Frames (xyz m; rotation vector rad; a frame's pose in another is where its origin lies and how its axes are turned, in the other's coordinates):
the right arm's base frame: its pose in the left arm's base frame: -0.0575 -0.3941 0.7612 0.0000 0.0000 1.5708
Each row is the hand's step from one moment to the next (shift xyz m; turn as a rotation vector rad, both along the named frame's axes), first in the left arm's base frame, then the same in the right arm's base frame.
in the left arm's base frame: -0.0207 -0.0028 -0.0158 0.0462 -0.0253 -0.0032
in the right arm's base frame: -0.0028 0.0207 -0.0158 -0.0253 -0.0462 -0.0032
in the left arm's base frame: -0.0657 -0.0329 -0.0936 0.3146 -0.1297 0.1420
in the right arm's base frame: -0.0329 0.0657 -0.0936 -0.1297 -0.3146 0.1420
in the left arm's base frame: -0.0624 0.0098 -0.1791 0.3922 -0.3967 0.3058
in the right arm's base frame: 0.0098 0.0624 -0.1791 -0.3967 -0.3922 0.3058
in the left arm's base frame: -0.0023 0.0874 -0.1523 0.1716 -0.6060 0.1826
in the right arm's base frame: 0.0874 0.0023 -0.1523 -0.6060 -0.1716 0.1826
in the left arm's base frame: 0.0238 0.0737 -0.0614 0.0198 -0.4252 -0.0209
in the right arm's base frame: 0.0737 -0.0238 -0.0614 -0.4252 -0.0198 -0.0209
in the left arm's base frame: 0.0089 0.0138 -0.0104 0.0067 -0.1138 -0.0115
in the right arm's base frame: 0.0138 -0.0089 -0.0104 -0.1138 -0.0067 -0.0115
